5 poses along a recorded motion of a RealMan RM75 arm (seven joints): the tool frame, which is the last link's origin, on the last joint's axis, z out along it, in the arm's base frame.
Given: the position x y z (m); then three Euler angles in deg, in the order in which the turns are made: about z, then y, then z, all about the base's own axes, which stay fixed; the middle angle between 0 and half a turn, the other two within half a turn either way.
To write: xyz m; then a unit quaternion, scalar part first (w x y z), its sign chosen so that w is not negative. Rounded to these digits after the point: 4 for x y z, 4 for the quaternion.
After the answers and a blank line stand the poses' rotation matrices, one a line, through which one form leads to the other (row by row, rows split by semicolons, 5 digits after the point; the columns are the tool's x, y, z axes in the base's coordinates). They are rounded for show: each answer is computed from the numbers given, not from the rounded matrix.
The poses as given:
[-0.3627 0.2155 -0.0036 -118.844 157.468 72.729]
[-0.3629 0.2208 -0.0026 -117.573 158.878 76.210]
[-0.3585 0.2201 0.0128 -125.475 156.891 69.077]
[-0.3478 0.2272 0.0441 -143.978 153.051 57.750]
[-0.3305 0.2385 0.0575 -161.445 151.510 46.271]
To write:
[-0.3627 0.2155 -0.0036 0.1798 -0.9757 -0.0989 -0.0765]
[-0.3629 0.2208 -0.0026 0.1715 -0.9760 -0.1180 -0.0647]
[-0.3585 0.2201 0.0128 0.1765 -0.9718 -0.1241 -0.0946]
[-0.3478 0.2272 0.0441 0.1701 -0.9550 -0.1833 -0.1593]
[-0.3305 0.2385 0.0575 0.1319 -0.9410 -0.2322 -0.2077]

0.96874 0.22047 0.11377; 0.16545 -0.91582 0.36592; 0.18487 -0.33566 -0.92367
0.96379 0.25244 0.08590; 0.20804 -0.91337 0.34997; 0.16680 -0.31943 -0.93282
0.95129 0.27459 0.14016; 0.20776 -0.90688 0.36660; 0.22778 -0.31962 -0.91976
0.88209 0.40428 0.24183; 0.29592 -0.87494 0.38328; 0.36654 -0.26652 -0.89141
0.80591 0.49173 0.32973; 0.38213 -0.85742 0.34469; 0.45221 -0.15179 -0.87890

